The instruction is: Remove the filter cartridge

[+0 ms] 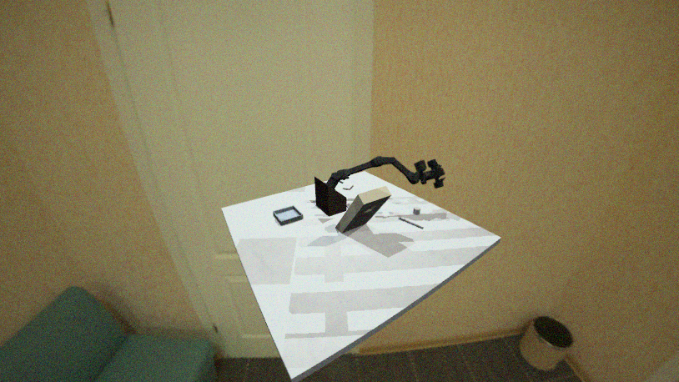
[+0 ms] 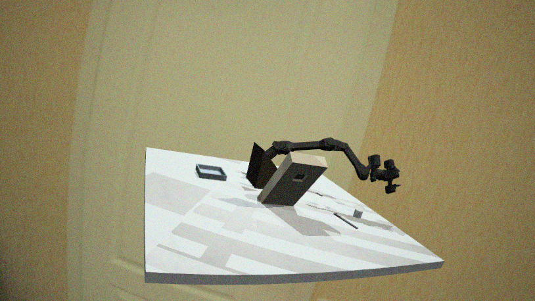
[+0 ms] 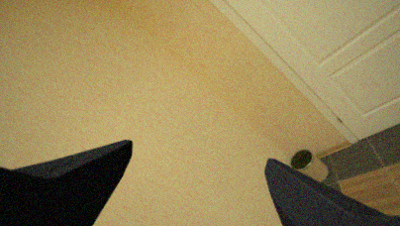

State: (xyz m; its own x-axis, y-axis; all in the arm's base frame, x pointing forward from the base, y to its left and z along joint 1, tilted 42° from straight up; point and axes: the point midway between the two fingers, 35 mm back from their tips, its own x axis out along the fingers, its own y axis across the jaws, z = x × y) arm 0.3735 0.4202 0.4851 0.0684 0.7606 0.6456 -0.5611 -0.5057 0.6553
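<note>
The filter cartridge lies 68 cm to the right of my gripper tip and 3 cm below it. Also, from my gripper tip: wedge block: 68 cm to the right, 10 cm below, 4 cm behind; then dark tray: 95 cm to the right, 45 cm behind, 24 cm below.
</note>
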